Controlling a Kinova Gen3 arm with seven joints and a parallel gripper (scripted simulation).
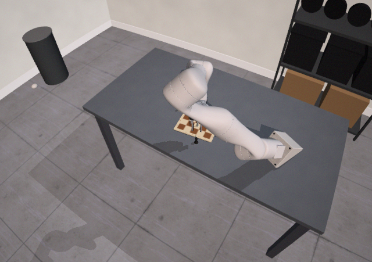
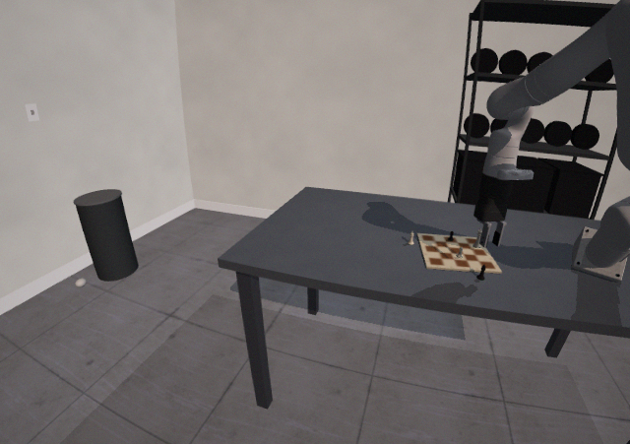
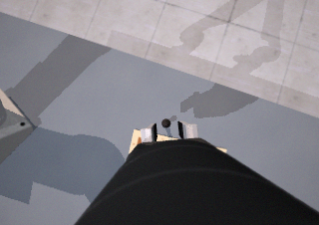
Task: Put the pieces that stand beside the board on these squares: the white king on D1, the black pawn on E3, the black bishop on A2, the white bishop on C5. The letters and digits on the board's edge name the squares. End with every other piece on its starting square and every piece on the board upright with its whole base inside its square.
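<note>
The black bishop is 100 mm below my hand. From my hand the other things lie so: chessboard: 80 mm ahead, 120 mm to the right, 120 mm below; then white king: 20 mm ahead, 180 mm to the right, 80 mm below; then black pawn: 100 mm ahead, 190 mm to the right, 100 mm below.
</note>
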